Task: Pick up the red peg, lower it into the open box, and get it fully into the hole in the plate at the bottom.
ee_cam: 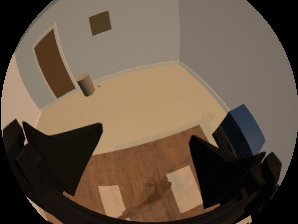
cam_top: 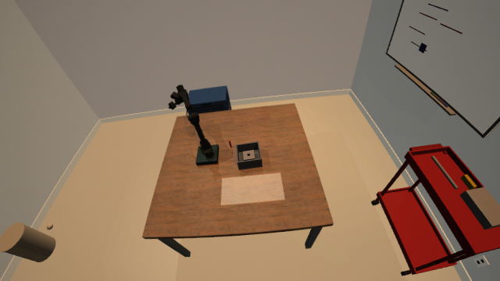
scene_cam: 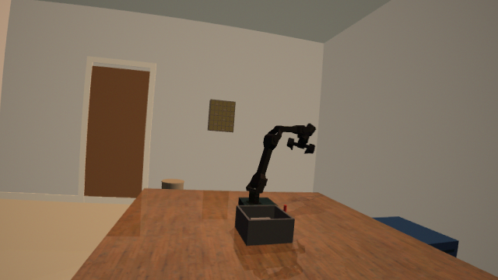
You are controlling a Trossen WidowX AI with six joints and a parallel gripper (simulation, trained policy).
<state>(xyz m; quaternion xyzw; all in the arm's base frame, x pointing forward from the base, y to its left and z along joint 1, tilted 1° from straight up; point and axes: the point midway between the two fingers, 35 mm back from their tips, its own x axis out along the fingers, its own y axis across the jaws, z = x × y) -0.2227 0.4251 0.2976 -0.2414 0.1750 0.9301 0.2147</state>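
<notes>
The red peg is 44 cm ahead of my gripper tip, 35 cm to the right of it and 28 cm below it. Also, from my gripper tip: grey plate 57 cm ahead, 53 cm to the right, 28 cm below; then dark box 57 cm ahead, 53 cm to the right, 30 cm below.
</notes>
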